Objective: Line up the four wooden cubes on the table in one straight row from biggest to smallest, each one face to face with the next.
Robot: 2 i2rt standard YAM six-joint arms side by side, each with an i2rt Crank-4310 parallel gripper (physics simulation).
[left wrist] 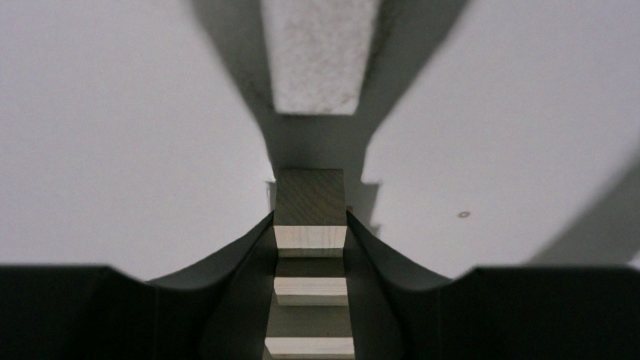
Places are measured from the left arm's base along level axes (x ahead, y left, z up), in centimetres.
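Pixels of known places: left gripper, fingertip midpoint: (pixel 310 215).
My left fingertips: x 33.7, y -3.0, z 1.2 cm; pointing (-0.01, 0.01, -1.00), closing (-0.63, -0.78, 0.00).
Observation:
For each thing: its top centre in the pictures, then the offset to it from my left fingertips. "pt": a spot on its surface instead. Level surfaces: height alone.
- smallest wooden cube at its top centre: (pixel 310 243) dx +0.4, dy -0.3, dz +1.7 cm
- second cube at its top centre: (pixel 314 293) dx -2.3, dy +1.6, dz +2.5 cm
- third cube at its top centre: (pixel 315 349) dx -5.9, dy +4.4, dz +4.1 cm
- pale table top at its surface level: dz -1.2 cm
- small ring-shaped mark at a spot on its surface: (pixel 464 214) pt dx -6.3, dy -5.2, dz -1.2 cm
The smallest wooden cube (pixel 310 197) has a dark top and a pale side and sits between the fingertips of my left gripper (pixel 310 215). Both fingers touch its sides, so the gripper is shut on it. A second cube (pixel 310 286) and a third cube (pixel 310 345) show below it in the left wrist view, in one line with it and partly covered by the fingers. The third is cut by the lower edge of the view. Any gaps between the cubes are hard to judge. A fourth cube does not show. My right gripper is not in view.
The pale table top (pixel 125 150) surrounds the cubes. A dark shadow with a bright patch between its two arms lies beyond the smallest cube. A small ring-shaped mark (pixel 464 214) is on the table to the right. Another shadow crosses the right edge.

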